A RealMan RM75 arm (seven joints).
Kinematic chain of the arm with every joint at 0, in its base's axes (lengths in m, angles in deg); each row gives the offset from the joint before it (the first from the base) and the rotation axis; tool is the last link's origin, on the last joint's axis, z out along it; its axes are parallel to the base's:
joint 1: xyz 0 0 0.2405 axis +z
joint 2: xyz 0 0 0 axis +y
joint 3: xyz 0 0 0.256 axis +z
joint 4: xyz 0 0 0 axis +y
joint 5: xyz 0 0 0.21 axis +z
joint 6: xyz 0 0 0 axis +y
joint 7: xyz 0 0 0.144 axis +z
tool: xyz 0 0 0
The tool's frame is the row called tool.
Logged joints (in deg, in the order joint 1, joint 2, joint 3, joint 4, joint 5, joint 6, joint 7), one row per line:
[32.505 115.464 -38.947 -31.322 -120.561 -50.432 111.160]
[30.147 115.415 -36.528 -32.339 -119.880 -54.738 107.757]
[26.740 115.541 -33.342 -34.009 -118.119 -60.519 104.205]
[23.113 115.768 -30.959 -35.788 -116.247 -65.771 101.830]
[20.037 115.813 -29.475 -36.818 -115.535 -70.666 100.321]
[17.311 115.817 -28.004 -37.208 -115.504 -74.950 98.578]
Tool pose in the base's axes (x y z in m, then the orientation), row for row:
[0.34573 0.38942 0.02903 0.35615 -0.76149 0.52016 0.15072]
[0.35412 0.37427 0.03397 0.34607 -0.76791 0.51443 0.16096]
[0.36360 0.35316 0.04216 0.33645 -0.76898 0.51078 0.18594]
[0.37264 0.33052 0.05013 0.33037 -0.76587 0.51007 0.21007]
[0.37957 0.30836 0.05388 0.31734 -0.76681 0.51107 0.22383]
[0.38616 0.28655 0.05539 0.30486 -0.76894 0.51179 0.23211]
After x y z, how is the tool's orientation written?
As a quaternion, w x y z.
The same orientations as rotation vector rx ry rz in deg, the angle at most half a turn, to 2 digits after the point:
[-112.68 76.97 22.30]
[-114.18 76.49 23.93]
[-114.88 76.30 27.78]
[-114.75 76.42 31.47]
[-115.63 77.06 33.75]
[-116.67 77.65 35.22]

